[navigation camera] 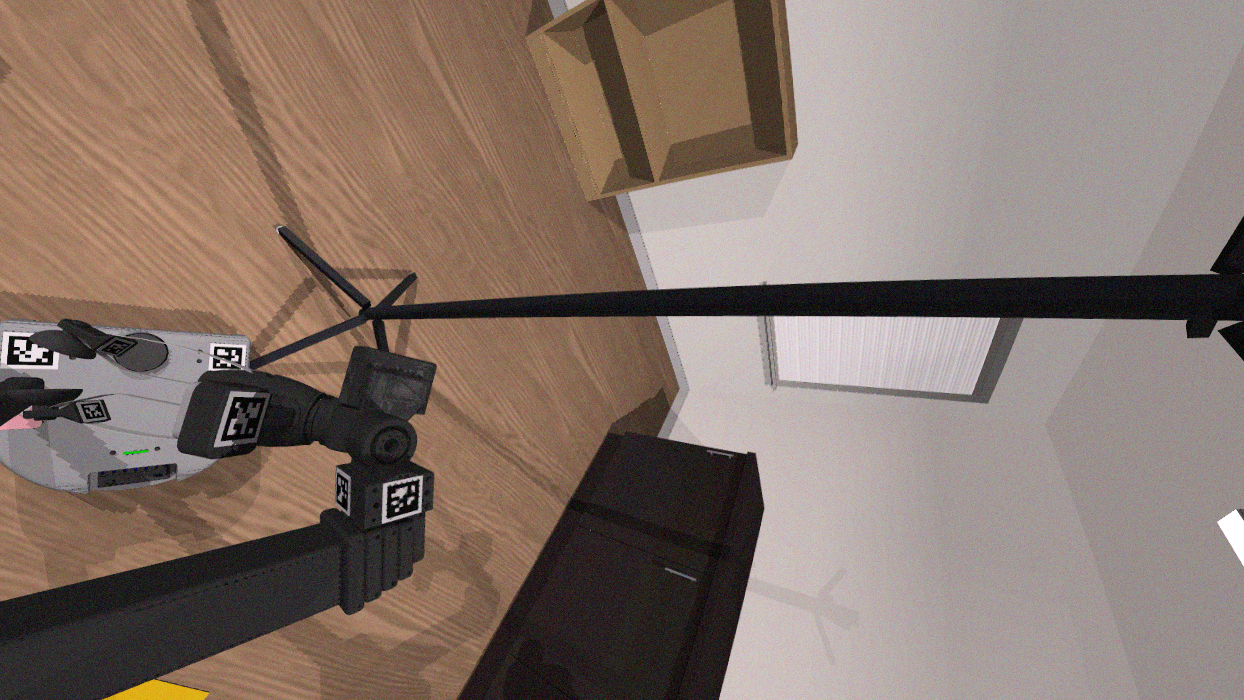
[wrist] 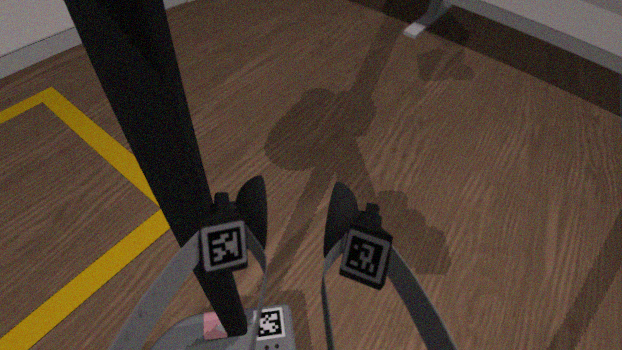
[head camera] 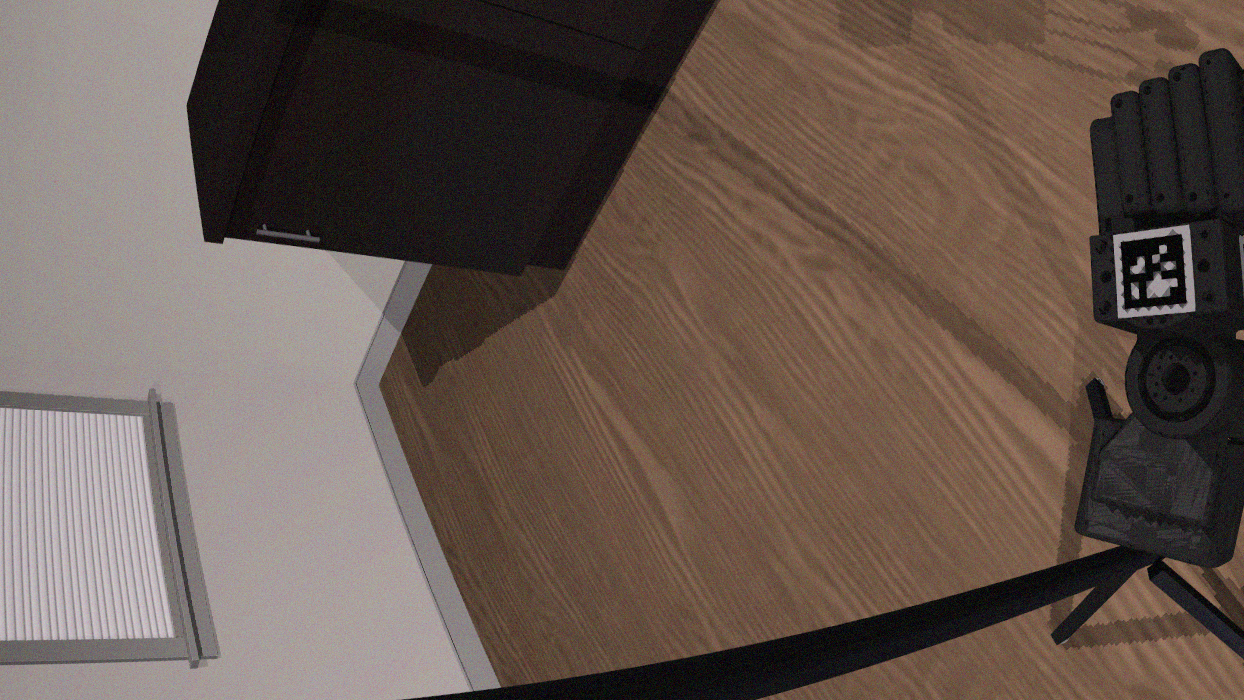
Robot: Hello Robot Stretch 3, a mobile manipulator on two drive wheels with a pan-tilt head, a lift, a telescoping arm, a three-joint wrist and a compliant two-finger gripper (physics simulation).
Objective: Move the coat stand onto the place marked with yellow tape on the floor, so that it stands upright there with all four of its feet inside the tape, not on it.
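Where they show: gripper, fingertip midpoint: (navigation camera: 29,363) (wrist: 296,204); robot's base at its link origin: (navigation camera: 142,350).
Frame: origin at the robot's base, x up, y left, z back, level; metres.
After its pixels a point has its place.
The black coat stand (head camera: 782,644) @[z -0.113, x 0.900, y -0.384 m] (navigation camera: 565,304) @[z -0.127, x 0.920, y -0.374 m] is upright on the floor. Its legs are spread at the pole's foot; one is partly behind my wrist in the navigation view. It does not show in the wrist view. My gripper (navigation camera: 45,370) @[z -0.017, x 0.702, y 0.059 m] (wrist: 296,204) @[z -0.017, x 0.702, y 0.059 m] is open, with bare floor between its fingertips in the wrist view. It is low over my base, pointing away from the stand, while my wrist joints are close to the stand's legs in the image. The yellow tape (navigation camera: 160,690) @[z 0.813, x 0.000, y -0.030 m] (wrist: 100,145) @[z 0.552, x 0.001, y 0.843 m] shows as a corner in the wrist view and a piece at the navigation view's bottom edge.
My mast (wrist: 150,125) @[z 0.067, x 0.717, y 0.116 m] and base (navigation camera: 52,457) @[z 0.186, x 0.160, y 0.101 m] (wrist: 185,334) @[z 0.169, x 0.160, y 0.129 m] are beside the gripper. My arm (navigation camera: 173,592) @[z 0.084, x 0.968, y -0.024 m] reaches in from the left. A dark cabinet (head camera: 434,130) @[z 0.595, x 0.511, y -1.622 m] (navigation camera: 635,539) @[z 0.773, x 0.481, y -1.446 m] stands by the wall. A wooden shelf (navigation camera: 622,91) @[z -1.426, x 0.264, y -1.388 m] is at the wall beyond the stand.
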